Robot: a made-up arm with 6 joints. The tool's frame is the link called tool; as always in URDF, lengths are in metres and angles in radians. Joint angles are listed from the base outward.
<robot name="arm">
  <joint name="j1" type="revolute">
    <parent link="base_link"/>
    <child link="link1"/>
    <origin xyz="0 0 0.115" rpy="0 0 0"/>
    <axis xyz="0 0 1"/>
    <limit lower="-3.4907" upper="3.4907"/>
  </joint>
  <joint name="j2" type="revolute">
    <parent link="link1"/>
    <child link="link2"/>
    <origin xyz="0 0 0" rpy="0 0 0"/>
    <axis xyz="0 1 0"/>
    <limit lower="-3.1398" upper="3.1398"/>
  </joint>
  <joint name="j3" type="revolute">
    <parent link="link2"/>
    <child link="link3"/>
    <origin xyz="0 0 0.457" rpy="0 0 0"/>
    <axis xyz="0 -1 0"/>
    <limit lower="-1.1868" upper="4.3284"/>
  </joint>
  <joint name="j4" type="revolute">
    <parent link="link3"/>
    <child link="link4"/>
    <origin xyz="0 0 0" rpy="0 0 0"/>
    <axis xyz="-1 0 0"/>
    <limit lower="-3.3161" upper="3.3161"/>
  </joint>
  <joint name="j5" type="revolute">
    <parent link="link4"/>
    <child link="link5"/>
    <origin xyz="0.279 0 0" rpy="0 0 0"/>
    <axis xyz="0 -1 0"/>
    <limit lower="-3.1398" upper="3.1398"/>
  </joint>
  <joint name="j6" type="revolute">
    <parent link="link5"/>
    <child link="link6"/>
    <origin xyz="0 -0.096 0" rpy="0 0 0"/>
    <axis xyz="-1 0 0"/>
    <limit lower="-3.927" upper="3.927"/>
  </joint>
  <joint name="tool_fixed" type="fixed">
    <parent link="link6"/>
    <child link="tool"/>
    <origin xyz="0 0 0" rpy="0 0 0"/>
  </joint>
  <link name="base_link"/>
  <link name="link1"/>
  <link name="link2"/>
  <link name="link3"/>
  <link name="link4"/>
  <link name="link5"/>
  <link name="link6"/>
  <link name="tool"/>
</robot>
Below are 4 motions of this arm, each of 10 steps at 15 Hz.
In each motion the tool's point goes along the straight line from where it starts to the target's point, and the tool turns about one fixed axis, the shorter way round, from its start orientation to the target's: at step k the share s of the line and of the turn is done. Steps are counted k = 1, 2, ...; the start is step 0. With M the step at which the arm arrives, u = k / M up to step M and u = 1 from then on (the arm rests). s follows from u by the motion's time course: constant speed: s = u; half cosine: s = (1 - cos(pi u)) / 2; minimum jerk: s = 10 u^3 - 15 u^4 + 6 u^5.
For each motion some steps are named. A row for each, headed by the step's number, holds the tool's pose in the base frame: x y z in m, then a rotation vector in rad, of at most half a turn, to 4 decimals.
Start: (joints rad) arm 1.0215 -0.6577 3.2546 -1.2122 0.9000 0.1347
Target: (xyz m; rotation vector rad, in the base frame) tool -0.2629 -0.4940 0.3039 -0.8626 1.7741 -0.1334
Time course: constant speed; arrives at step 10
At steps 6, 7, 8, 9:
6: -0.2595 -0.4884 0.3211 -0.8320 1.4747 -0.2318
7: -0.2603 -0.4898 0.3168 -0.8407 1.5496 -0.2083
8: -0.2612 -0.4912 0.3125 -0.8488 1.6245 -0.1840
9: -0.2620 -0.4926 0.3082 -0.8560 1.6993 -0.1591

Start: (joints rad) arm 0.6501 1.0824 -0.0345 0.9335 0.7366 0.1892
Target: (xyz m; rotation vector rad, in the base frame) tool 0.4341 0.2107 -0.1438 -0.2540 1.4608 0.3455
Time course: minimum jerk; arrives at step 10
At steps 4, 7, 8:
4: 0.4848 0.2818 0.0311 -0.6892 0.5376 1.1184
7: 0.4462 0.2277 -0.1020 -0.3700 1.2619 0.5491
8: 0.4384 0.2167 -0.1290 -0.2961 1.3918 0.4191

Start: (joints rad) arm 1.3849 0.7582 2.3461 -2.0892 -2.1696 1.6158
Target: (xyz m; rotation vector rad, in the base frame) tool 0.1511 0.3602 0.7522 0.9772 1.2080 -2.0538
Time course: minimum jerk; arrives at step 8
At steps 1, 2, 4, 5, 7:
1: 0.0279 0.3943 0.7276 0.2498 1.8824 -1.6118
2: 0.0388 0.3913 0.7298 0.3165 1.8331 -1.6610
4: 0.0885 0.3775 0.7397 0.6151 1.5826 -1.8606
5: 0.1166 0.3697 0.7453 0.7804 1.4219 -1.9559
7: 0.1491 0.3608 0.7518 0.9659 1.2210 -2.0487

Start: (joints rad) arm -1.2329 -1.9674 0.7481 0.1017 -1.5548 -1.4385
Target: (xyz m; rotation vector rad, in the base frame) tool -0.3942 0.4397 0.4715 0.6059 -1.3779 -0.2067
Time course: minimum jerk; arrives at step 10
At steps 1, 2, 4, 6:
1: -0.3161 0.6081 0.0486 0.4737 -1.5410 -0.1901
2: -0.3200 0.5997 0.0696 0.4804 -1.5330 -0.1910
4: -0.3404 0.5556 0.1803 0.5157 -1.4908 -0.1955
6: -0.3692 0.4936 0.3361 0.5644 -1.4307 -0.2016

